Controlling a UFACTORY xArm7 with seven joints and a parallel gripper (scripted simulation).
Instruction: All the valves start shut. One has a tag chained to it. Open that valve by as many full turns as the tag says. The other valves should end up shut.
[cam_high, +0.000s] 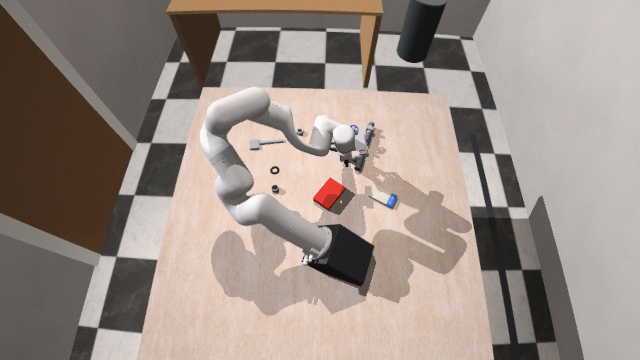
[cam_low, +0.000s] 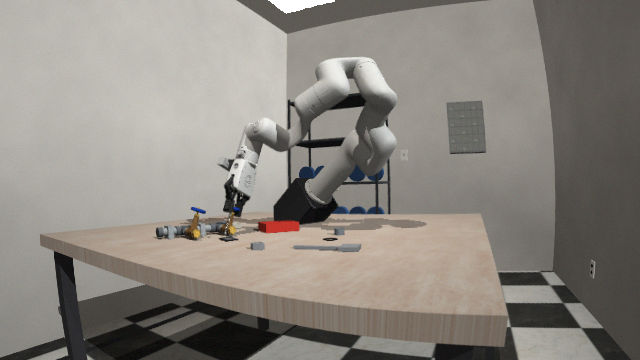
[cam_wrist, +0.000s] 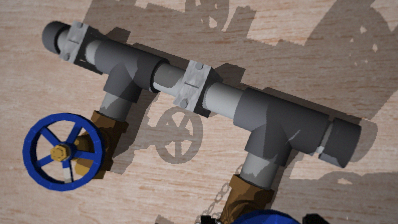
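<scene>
Right now the black tag is 8 cm below my hand, 7 cm ahead of it and 6 cm to the left of it. Round my hand: red block: 17 cm behind, 7 cm below, 2 cm to the left; then white box: 20 cm to the right, 12 cm behind, 8 cm below; then grey flat tool: 39 cm to the left, 8 cm below.
</scene>
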